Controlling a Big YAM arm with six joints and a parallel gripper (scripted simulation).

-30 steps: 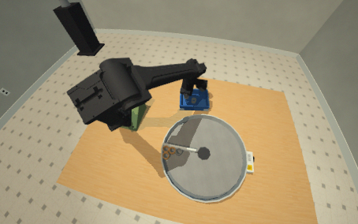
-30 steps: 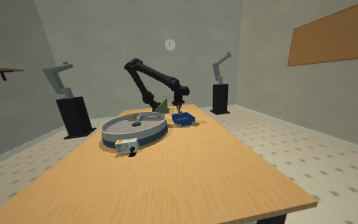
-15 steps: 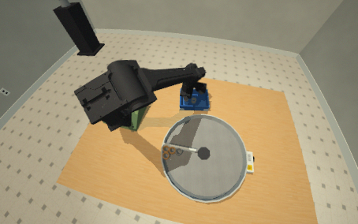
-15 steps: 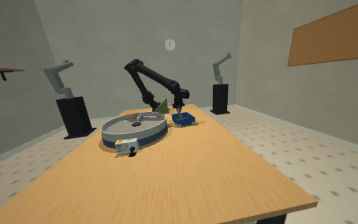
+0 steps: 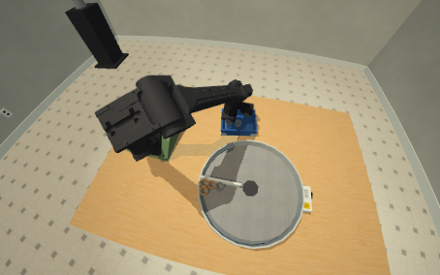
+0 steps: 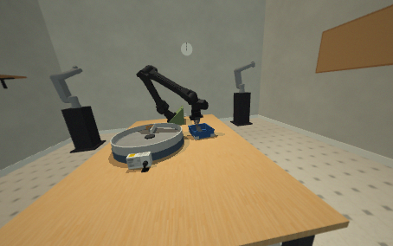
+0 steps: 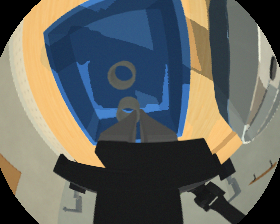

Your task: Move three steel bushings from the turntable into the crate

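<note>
The blue crate lies 50 mm ahead of my hand, 20 mm to the left of it and 10 mm below it. The rest, counted from my hand: grey turntable 330 mm to the right, 130 mm ahead, 10 mm above.
</note>
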